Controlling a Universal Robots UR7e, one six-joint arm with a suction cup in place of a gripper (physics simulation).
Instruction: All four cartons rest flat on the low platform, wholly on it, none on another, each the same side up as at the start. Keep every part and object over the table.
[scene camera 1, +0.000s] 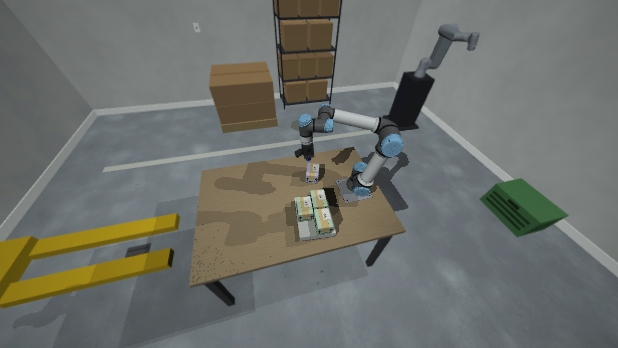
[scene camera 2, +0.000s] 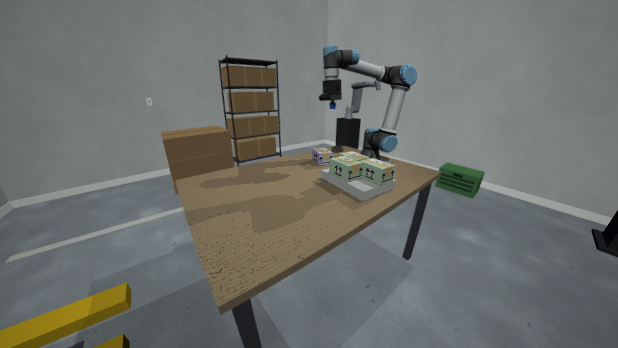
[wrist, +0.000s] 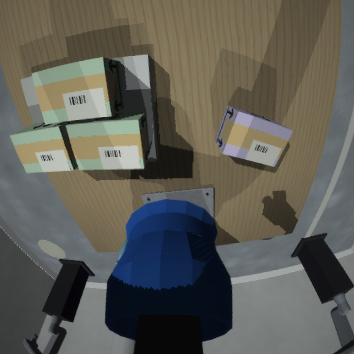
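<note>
The lavender carton (scene camera 1: 312, 172) (scene camera 2: 322, 156) (wrist: 255, 138) sits on the table, apart from the low grey platform (scene camera 1: 307, 231) (scene camera 2: 362, 187) (wrist: 137, 72). Three green cartons stand level side by side on the platform: the left one (scene camera 1: 304, 207) (scene camera 2: 345, 168) (wrist: 72, 92), the back right one (scene camera 1: 318, 198) (scene camera 2: 353, 157) (wrist: 107, 148) and the front right one (scene camera 1: 324, 220) (scene camera 2: 377, 171) (wrist: 42, 152). Their undersides are hidden. Bare platform shows at the front left corner. My suction gripper (scene camera 1: 308, 159) (scene camera 2: 332, 106) (wrist: 171, 215) is open, holds nothing and hangs high above the table's back part.
The wooden table (scene camera 1: 240, 210) (scene camera 2: 280, 200) (wrist: 190, 90) carries the arm's base plate (scene camera 1: 354, 198) (wrist: 205, 200), to the right of the lavender carton. Yellow forks (scene camera 1: 110, 232), large brown boxes (scene camera 1: 243, 97) and a green crate (scene camera 1: 525, 206) stand off the table.
</note>
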